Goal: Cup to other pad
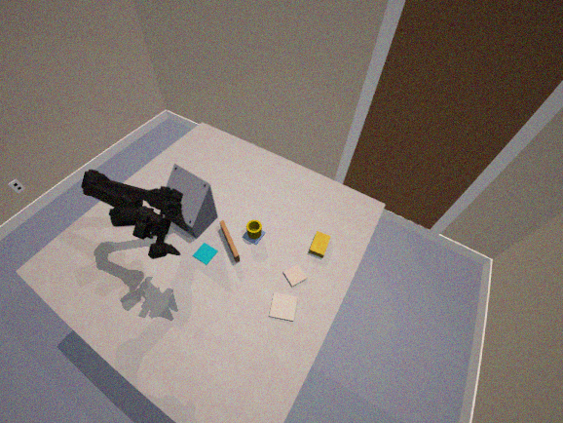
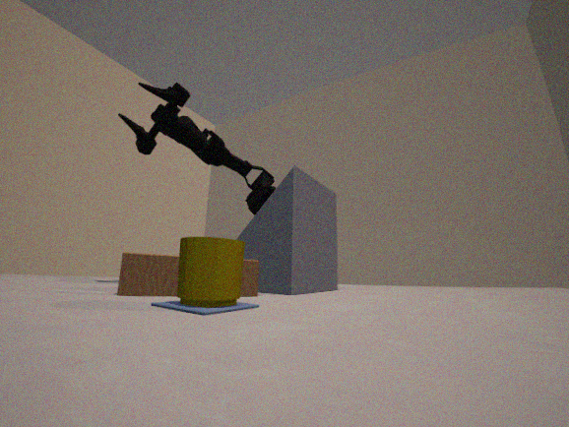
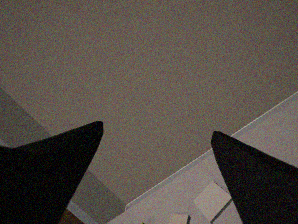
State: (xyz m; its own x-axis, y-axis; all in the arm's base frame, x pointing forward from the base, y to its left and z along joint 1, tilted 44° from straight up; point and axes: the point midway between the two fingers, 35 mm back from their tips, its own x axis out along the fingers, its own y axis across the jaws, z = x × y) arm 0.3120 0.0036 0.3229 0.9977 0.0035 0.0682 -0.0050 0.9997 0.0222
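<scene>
My gripper tip is now 370 mm above the yellow cup, 330 mm to the right of it and 10 mm short of it. The rest, counted from my gripper tip: wooden bar (380 mm below, 230 mm to the left, 50 mm behind); then blue pad (410 mm below, 330 mm to the left, 20 mm ahead).
</scene>
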